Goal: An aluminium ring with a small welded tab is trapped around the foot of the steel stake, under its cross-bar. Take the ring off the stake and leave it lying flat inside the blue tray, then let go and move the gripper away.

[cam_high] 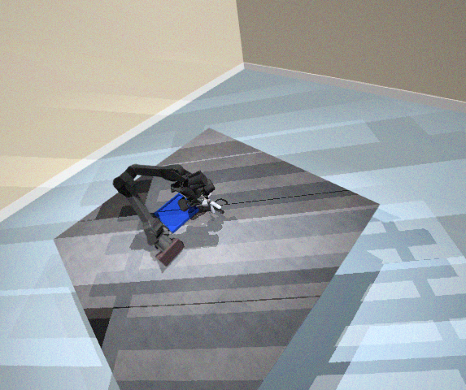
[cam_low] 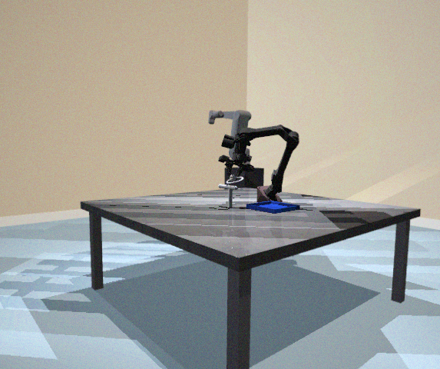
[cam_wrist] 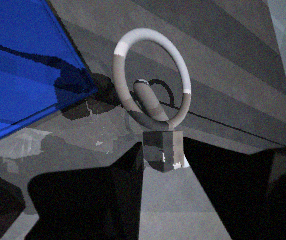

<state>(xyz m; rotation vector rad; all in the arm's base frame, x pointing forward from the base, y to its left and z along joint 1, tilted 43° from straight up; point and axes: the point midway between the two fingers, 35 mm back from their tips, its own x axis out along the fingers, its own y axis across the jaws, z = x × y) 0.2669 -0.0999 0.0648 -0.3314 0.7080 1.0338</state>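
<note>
The aluminium ring is 4 cm to the left of my gripper tip and 2 cm ahead of it. Round my gripper tip: blue tray (19 cm to the left, 13 cm below, 10 cm behind).
</note>
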